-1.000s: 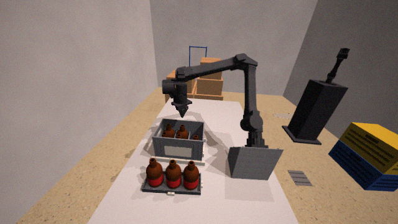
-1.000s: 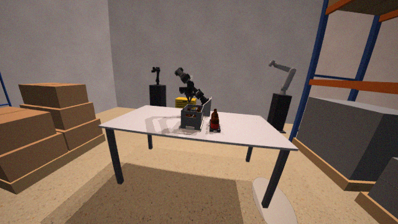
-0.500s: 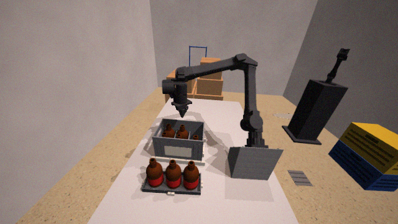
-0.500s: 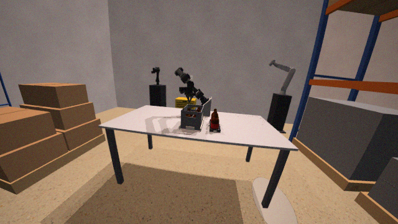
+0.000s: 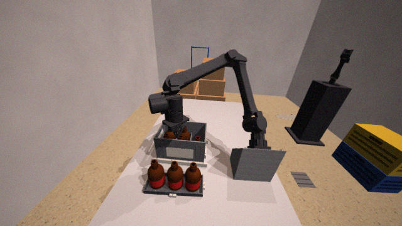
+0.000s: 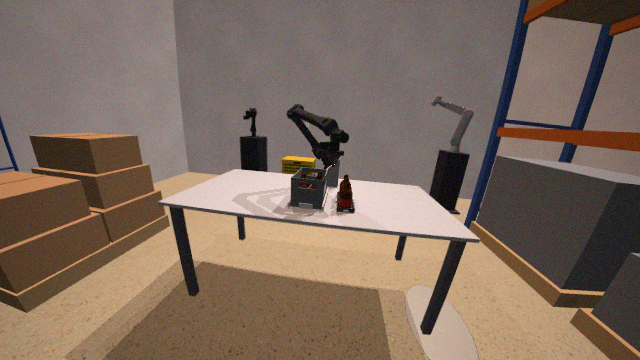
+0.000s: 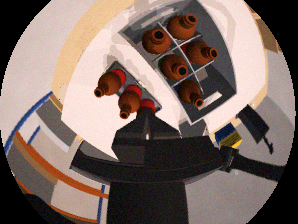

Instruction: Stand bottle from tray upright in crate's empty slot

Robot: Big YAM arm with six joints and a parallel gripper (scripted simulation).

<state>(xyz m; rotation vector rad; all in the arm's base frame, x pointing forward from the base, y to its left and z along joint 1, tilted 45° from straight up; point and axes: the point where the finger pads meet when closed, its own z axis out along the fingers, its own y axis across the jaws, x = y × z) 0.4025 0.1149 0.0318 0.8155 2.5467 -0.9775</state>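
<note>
Now: hand 1 cm past the brown bottle, 9 cm to the right of it and 15 cm above it. From my hand the other things lie so: grey crate: 13 cm to the right, 15 cm below; then dark tray: 1 cm behind, 9 cm to the left, 22 cm below.
</note>
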